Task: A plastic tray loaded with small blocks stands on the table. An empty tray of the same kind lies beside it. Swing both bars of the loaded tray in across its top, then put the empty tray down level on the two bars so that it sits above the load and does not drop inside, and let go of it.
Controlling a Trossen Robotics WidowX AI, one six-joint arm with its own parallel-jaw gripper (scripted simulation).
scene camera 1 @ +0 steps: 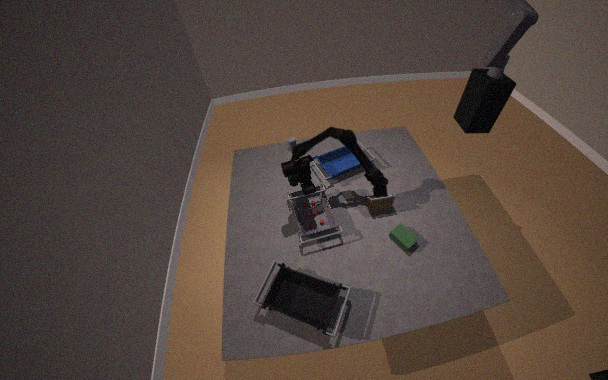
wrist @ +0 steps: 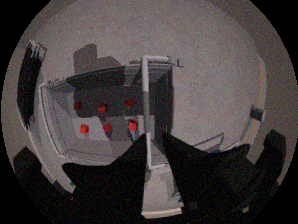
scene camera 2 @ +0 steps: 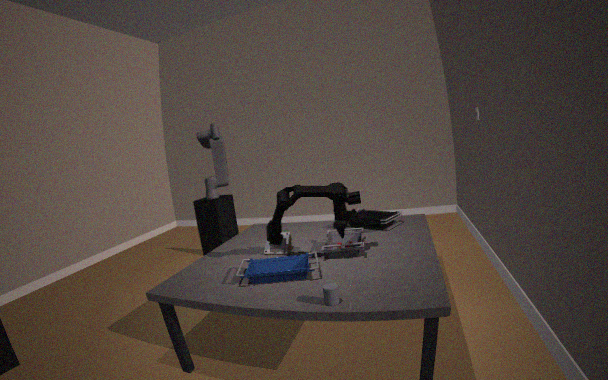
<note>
I see my gripper [wrist: 154,136] and a blue tray [scene camera 2: 295,267].
The blue tray is seen too in scene camera 1 [scene camera 1: 339,161].
</note>
